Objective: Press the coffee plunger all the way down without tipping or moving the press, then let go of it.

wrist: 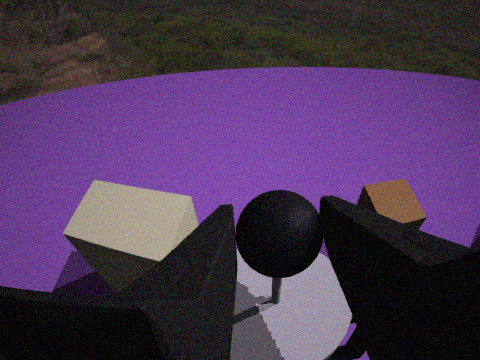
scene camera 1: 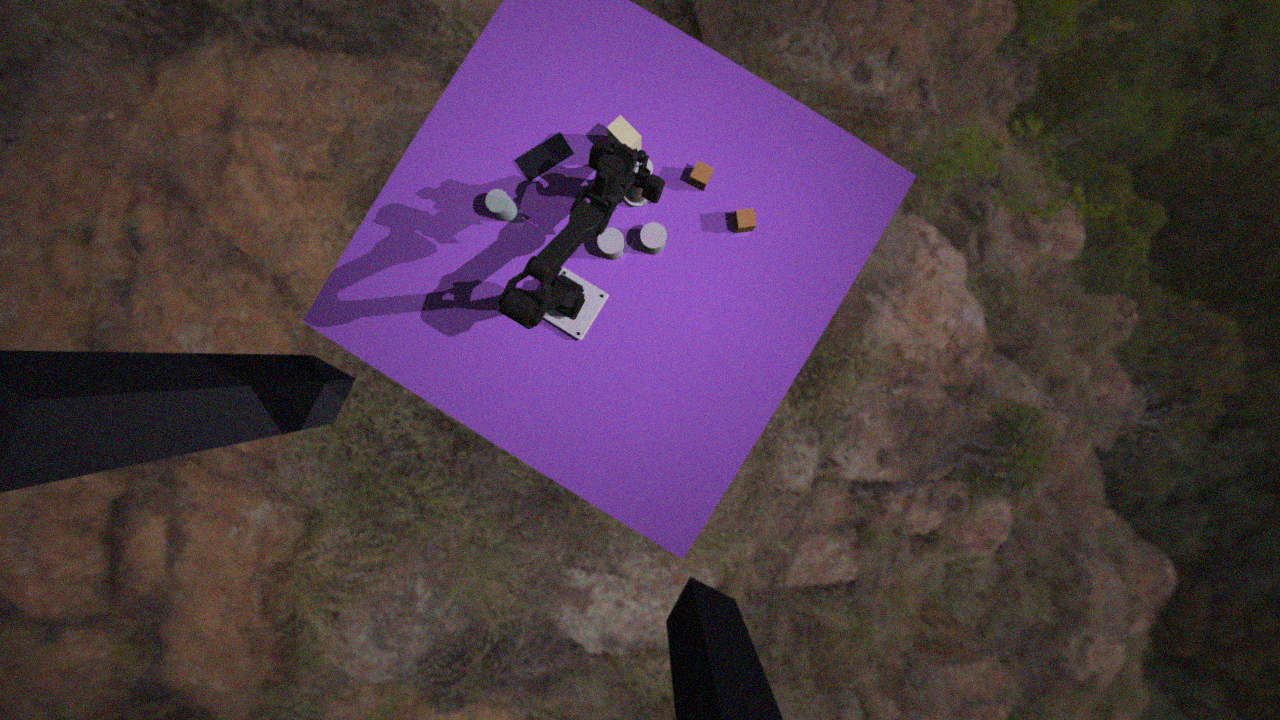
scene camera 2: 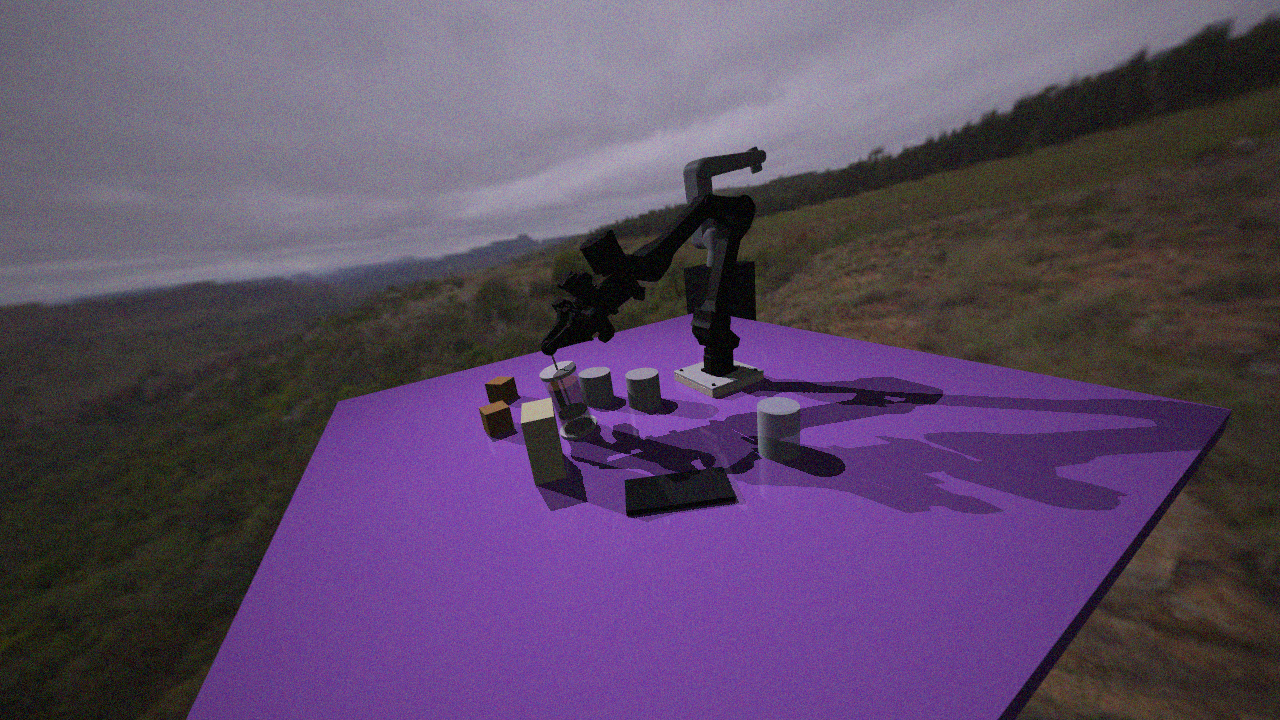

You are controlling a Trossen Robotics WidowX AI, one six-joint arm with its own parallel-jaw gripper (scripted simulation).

Labels:
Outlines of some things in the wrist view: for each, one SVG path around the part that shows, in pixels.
My gripper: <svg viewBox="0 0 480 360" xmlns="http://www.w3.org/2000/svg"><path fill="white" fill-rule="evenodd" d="M232 205L219 205L212 215L197 225L187 239L181 241L155 267L137 277L136 281L132 281L132 284L128 284L123 291L112 297L37 292L32 289L28 291L0 285L0 355L4 360L229 360L237 276ZM321 196L319 215L324 225L323 239L327 245L329 260L339 279L337 281L343 289L356 327L359 328L357 331L363 339L369 360L480 360L480 249L452 243L451 240L429 235L340 197Z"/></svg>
A coffee press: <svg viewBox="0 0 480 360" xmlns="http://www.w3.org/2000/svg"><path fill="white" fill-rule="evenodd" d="M261 193L260 196L249 201L247 207L240 213L239 220L236 223L237 276L235 317L233 317L229 360L360 359L367 349L363 345L360 332L357 331L359 328L353 329L352 335L345 345L340 345L345 335L347 335L349 324L355 323L355 319L353 319L347 299L344 297L343 289L341 289L341 285L337 281L339 279L337 279L335 271L333 271L331 260L320 253L321 244L323 244L324 225L319 213L316 211L315 205L295 192L271 191Z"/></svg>

